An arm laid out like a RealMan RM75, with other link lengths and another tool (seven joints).
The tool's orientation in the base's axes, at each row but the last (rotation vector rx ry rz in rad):
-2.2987 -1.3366 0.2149
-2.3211 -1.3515 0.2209
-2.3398 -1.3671 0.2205
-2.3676 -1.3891 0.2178
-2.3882 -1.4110 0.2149
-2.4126 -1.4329 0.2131
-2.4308 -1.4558 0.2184
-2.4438 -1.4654 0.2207
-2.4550 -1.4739 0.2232
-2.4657 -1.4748 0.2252
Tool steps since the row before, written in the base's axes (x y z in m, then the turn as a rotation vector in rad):
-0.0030 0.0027 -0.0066 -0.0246 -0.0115 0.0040
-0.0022 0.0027 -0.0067 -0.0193 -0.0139 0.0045
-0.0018 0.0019 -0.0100 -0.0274 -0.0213 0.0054
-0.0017 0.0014 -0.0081 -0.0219 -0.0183 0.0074
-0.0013 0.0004 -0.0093 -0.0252 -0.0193 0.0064
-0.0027 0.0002 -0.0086 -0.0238 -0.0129 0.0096
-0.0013 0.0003 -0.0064 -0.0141 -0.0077 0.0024
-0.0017 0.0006 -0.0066 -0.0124 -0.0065 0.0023
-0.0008 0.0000 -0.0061 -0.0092 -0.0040 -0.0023
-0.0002 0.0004 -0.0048 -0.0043 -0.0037 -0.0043
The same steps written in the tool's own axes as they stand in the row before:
0.0001 -0.0004 0.0077 -0.0220 -0.0163 0.0017
0.0006 0.0001 0.0075 -0.0214 -0.0113 -0.0013
0.0000 0.0021 0.0101 -0.0317 -0.0150 -0.0014
-0.0001 0.0013 0.0083 -0.0263 -0.0126 -0.0043
-0.0008 0.0023 0.0091 -0.0288 -0.0145 -0.0026
-0.0015 0.0007 0.0089 -0.0224 -0.0173 -0.0047
-0.0005 0.0009 0.0065 -0.0134 -0.0091 0.0003
-0.0004 0.0004 0.0068 -0.0116 -0.0082 0.0002
-0.0004 0.0012 0.0060 -0.0079 -0.0052 0.0040
0.0003 0.0011 0.0047 -0.0053 -0.0007 0.0047

